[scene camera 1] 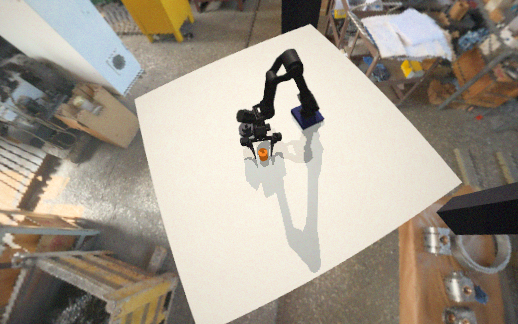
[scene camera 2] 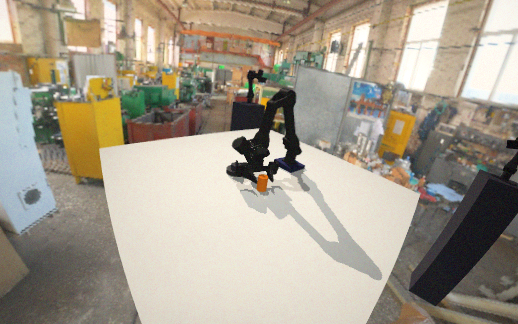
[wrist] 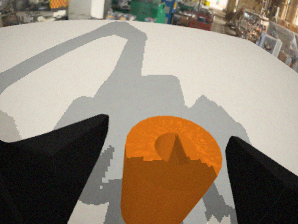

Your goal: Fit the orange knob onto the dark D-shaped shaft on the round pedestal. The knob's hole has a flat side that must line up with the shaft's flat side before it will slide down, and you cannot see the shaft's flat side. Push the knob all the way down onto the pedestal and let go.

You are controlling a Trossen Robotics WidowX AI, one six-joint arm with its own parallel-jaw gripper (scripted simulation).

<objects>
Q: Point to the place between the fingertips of my gripper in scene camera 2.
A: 265, 182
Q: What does my gripper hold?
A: Nothing.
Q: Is my gripper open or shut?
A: Open.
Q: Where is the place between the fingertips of my gripper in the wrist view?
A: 170, 133
</objects>
